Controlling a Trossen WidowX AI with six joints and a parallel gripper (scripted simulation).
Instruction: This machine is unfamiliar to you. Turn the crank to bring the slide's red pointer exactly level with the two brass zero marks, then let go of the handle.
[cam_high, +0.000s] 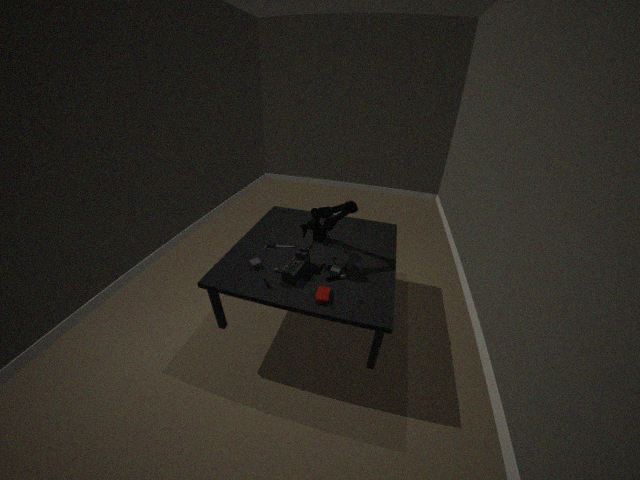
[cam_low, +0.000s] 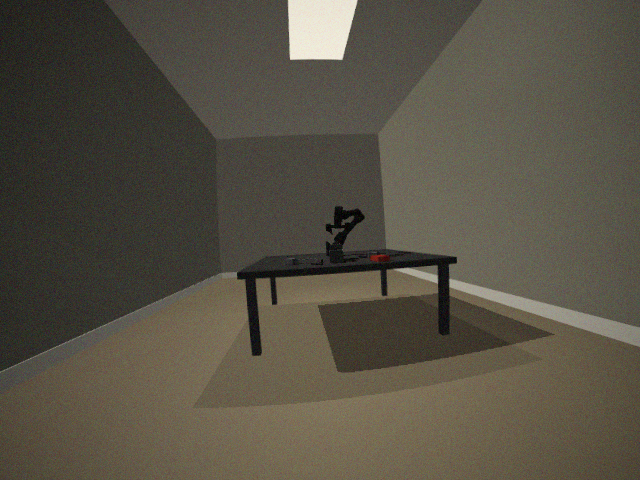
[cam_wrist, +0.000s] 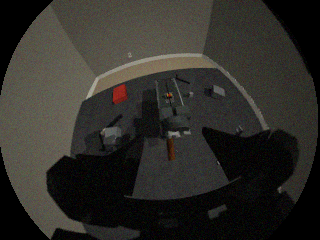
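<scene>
Now: gripper tip 7 cm above the crank handle, 2 cm past it and 1 cm to the right of it. The rest, counted from my gripper tip: red pointer (15 cm ahead, 10 cm below, 6 cm to the right).
</scene>
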